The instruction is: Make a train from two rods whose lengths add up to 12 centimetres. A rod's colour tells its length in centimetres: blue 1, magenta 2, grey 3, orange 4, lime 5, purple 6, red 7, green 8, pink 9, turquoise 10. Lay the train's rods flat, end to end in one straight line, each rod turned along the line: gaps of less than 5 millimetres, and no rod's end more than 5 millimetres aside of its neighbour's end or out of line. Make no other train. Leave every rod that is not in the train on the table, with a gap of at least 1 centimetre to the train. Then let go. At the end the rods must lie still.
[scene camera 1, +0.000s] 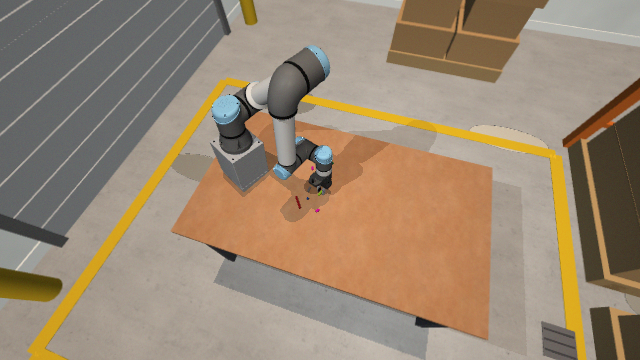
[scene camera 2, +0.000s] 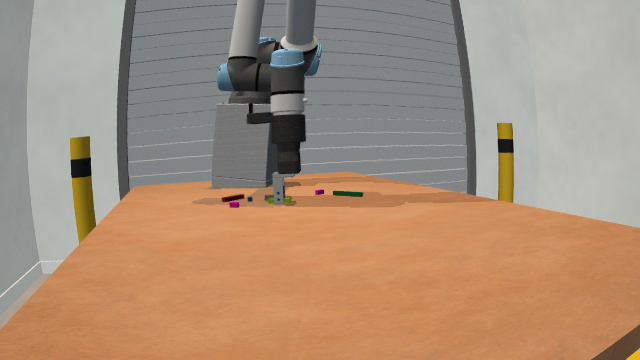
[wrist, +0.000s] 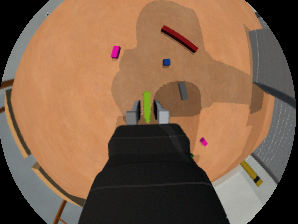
Path:
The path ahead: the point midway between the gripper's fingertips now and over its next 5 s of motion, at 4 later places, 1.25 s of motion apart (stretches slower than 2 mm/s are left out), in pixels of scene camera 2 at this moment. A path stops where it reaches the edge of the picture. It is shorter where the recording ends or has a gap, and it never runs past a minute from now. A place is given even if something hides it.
My gripper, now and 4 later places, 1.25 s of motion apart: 279, 202; 277, 162; 242, 169; 231, 172; 232, 190

